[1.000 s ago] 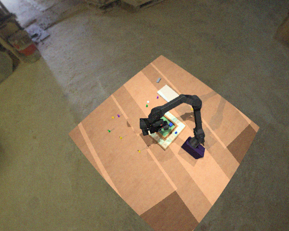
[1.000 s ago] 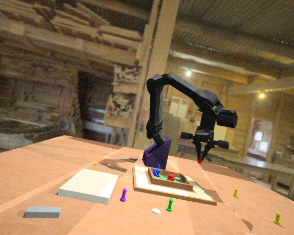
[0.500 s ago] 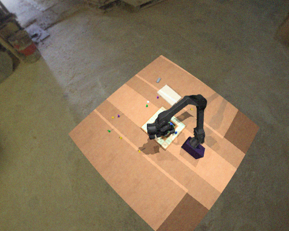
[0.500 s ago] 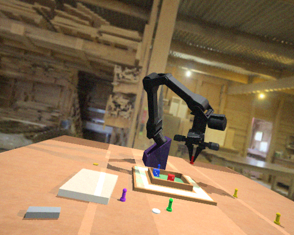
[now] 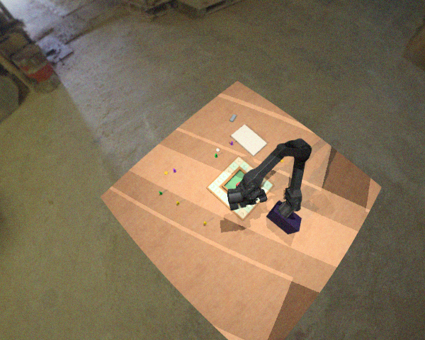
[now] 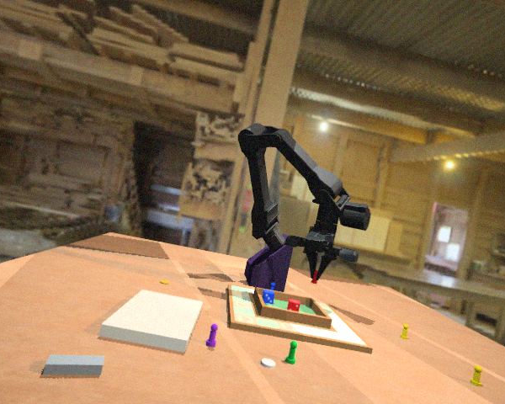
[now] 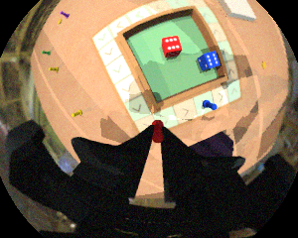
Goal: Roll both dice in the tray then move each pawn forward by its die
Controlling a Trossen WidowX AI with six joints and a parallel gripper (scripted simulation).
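My gripper tip is 2 cm past the blue pawn, 10 cm to the left of it and 5 cm above it. From my gripper tip the other things lie so: white disc 36 cm ahead, 14 cm to the right, 8 cm below; then green tray 10 cm ahead, 7 cm to the right, 7 cm below; then red pawn 1 cm above.
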